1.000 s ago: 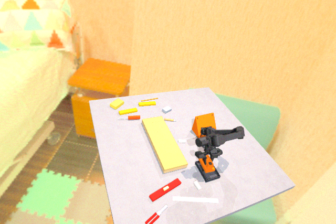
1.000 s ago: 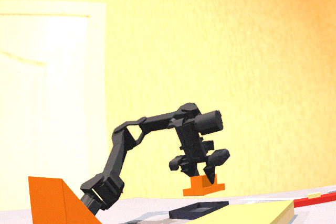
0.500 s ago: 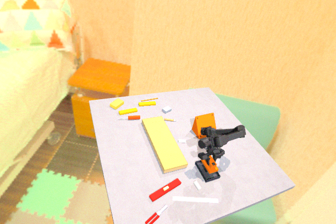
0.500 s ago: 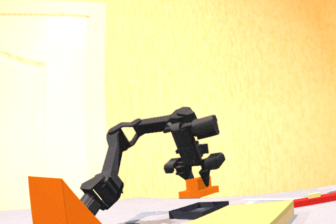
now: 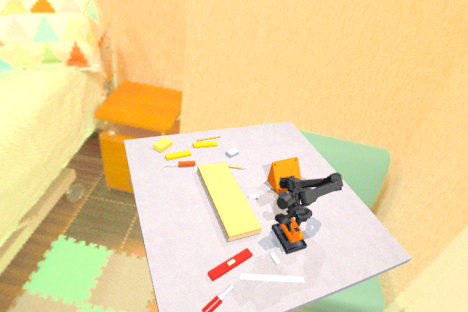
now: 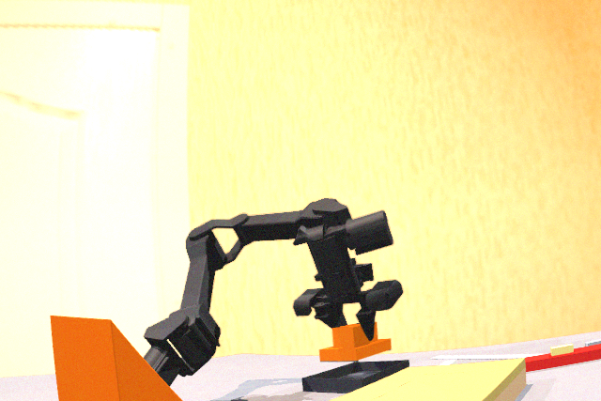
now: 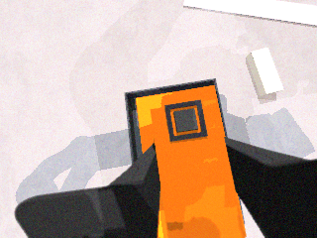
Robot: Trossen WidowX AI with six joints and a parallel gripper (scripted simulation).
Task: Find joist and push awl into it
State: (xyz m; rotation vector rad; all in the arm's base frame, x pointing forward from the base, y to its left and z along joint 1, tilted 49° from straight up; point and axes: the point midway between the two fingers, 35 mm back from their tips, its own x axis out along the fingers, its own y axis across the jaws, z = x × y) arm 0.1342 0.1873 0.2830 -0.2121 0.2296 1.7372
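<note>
Right now the dark tray is 6 cm below my gripper tip and 1 cm to the right of it. Round my gripper tip: awl 56 cm to the right, 8 cm ahead, 7 cm below; then orange stud finder 2 cm above; then red level 34 cm ahead, 7 cm to the left, 6 cm below.
</note>
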